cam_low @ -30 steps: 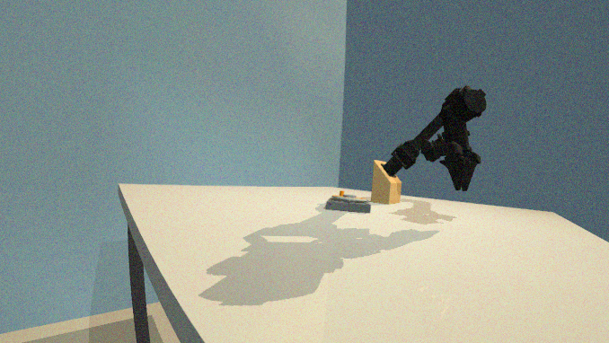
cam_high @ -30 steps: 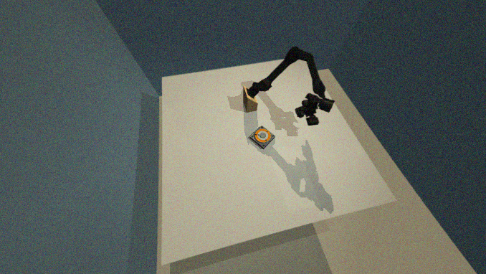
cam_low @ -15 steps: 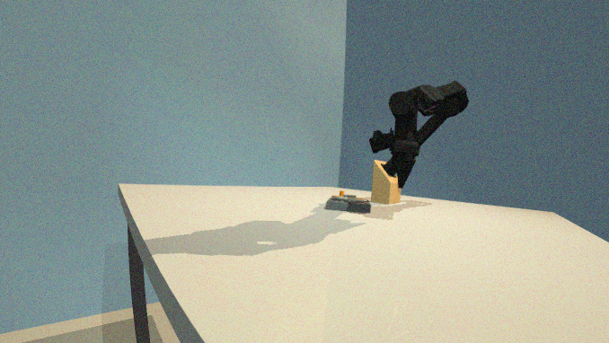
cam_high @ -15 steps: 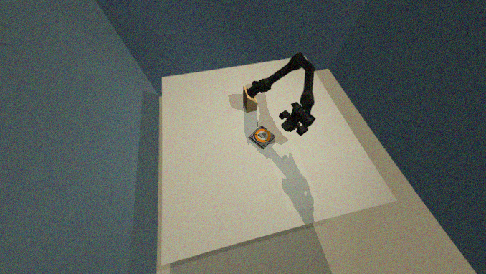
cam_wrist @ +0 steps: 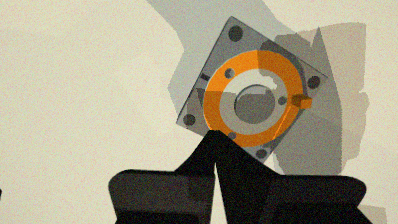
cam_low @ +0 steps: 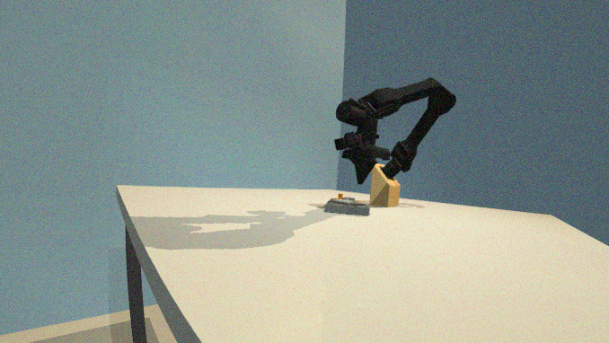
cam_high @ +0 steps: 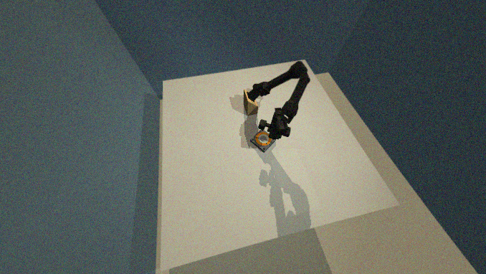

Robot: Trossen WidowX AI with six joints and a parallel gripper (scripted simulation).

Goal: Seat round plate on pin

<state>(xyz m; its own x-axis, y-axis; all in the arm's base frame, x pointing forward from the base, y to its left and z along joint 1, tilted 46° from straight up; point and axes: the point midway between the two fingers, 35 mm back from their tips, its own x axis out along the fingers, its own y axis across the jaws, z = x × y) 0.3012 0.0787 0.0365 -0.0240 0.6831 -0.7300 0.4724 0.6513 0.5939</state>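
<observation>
Right now the round plate is 70 mm to the right of my gripper tip, 50 mm below it and 20 mm behind it. From my gripper tip the other things lie so: grey square base (60 mm below, 50 mm to the right, 10 mm behind).
</observation>
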